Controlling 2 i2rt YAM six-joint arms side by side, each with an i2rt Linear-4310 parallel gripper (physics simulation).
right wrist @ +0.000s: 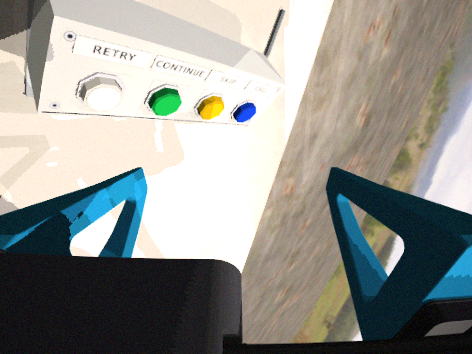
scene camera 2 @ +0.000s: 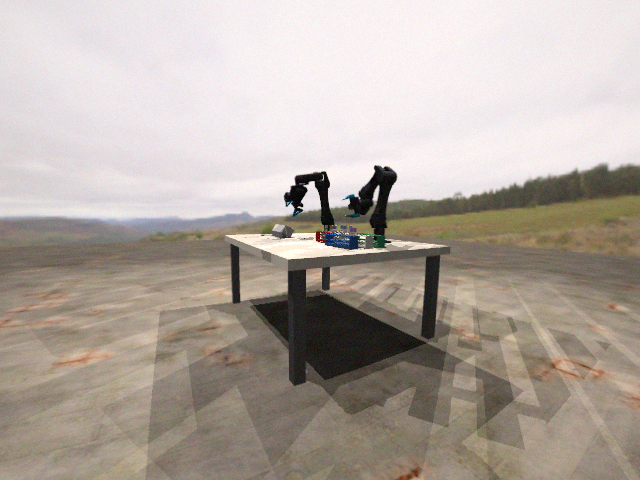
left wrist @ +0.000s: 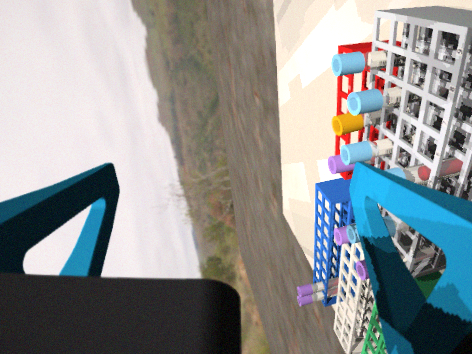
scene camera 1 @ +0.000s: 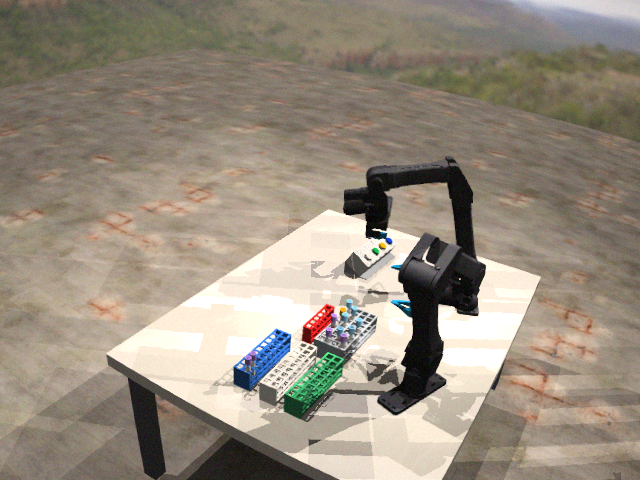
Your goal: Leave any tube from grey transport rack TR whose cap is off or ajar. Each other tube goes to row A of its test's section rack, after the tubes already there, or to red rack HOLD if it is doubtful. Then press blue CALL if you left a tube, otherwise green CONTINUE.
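Places are measured from the left arm's base along level axes (x left, y back, z up), in metres.
Where they show: left gripper, fingertip midpoint: (scene camera 2: 343, 208) (left wrist: 234, 175) (scene camera 1: 391, 284); right gripper, fingertip midpoint: (right wrist: 236, 177) (scene camera 2: 289, 211) (scene camera 1: 379, 225); left arm's base, origin of the base link: (scene camera 1: 412, 392).
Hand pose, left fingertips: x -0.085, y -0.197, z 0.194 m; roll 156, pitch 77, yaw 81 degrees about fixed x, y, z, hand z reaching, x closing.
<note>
Things, the pixels of their top centre, and the offset from my left fingertips. "spot": a spot on its surface instead.
- orange cap, middle of its top: (left wrist: 334, 122) (scene camera 1: 342, 308) dx +0.076, dy -0.095, dz -0.100 m
- green CONTINUE, middle of its top: (right wrist: 171, 107) (scene camera 1: 376, 248) dx -0.284, dy -0.317, dz -0.120 m
- blue CALL, middle of its top: (right wrist: 250, 116) (scene camera 1: 390, 238) dx -0.380, dy -0.345, dz -0.120 m
- white rack, surface spot: (scene camera 1: 268, 393) spot: dx +0.403, dy +0.016, dz -0.162 m
- green rack, surface spot: (scene camera 1: 294, 406) spot: dx +0.381, dy +0.086, dz -0.162 m
- button box, middle of its top: (right wrist: 209, 83) (scene camera 1: 373, 241) (scene camera 2: 282, 224) dx -0.301, dy -0.348, dz -0.110 m
- white RETRY button, middle of its top: (right wrist: 107, 96) dx -0.235, dy -0.306, dz -0.120 m
- yellow SKIP button, middle of its top: (right wrist: 217, 109) (scene camera 1: 382, 243) dx -0.331, dy -0.334, dz -0.120 m
Grey rack TR (scene camera 1: 330, 349) (left wrist: 440, 14) holds several tubes with light-blue caps (scene camera 1: 349, 302) (left wrist: 348, 64), purple caps (scene camera 1: 343, 337) and an orange cap (scene camera 1: 342, 310) (left wrist: 348, 124); whether every cap is fully seated cannot be told. Two purple-capped tubes (scene camera 1: 250, 357) (left wrist: 307, 290) stand in the near end of the blue rack (scene camera 1: 242, 378) (left wrist: 332, 187). Red rack HOLD (scene camera 1: 307, 334) (left wrist: 355, 48) is beside TR. My left gripper (scene camera 1: 393, 284) (scene camera 2: 345, 206) (left wrist: 234, 175) is open and empty, above and beside TR. My right gripper (scene camera 2: 291, 210) (right wrist: 236, 177) is open and empty near green CONTINUE (scene camera 1: 375, 251) (right wrist: 165, 101) and blue CALL (scene camera 1: 389, 240) (right wrist: 244, 112).
A white rack (scene camera 1: 268, 393) and a green rack (scene camera 1: 294, 406) stand beside the blue one. The button box (scene camera 1: 351, 266) (scene camera 2: 281, 230) (right wrist: 150, 30) also carries a white RETRY button (right wrist: 103, 96) and a yellow SKIP button (scene camera 1: 382, 245) (right wrist: 210, 107). A table edge lies beyond it.
</note>
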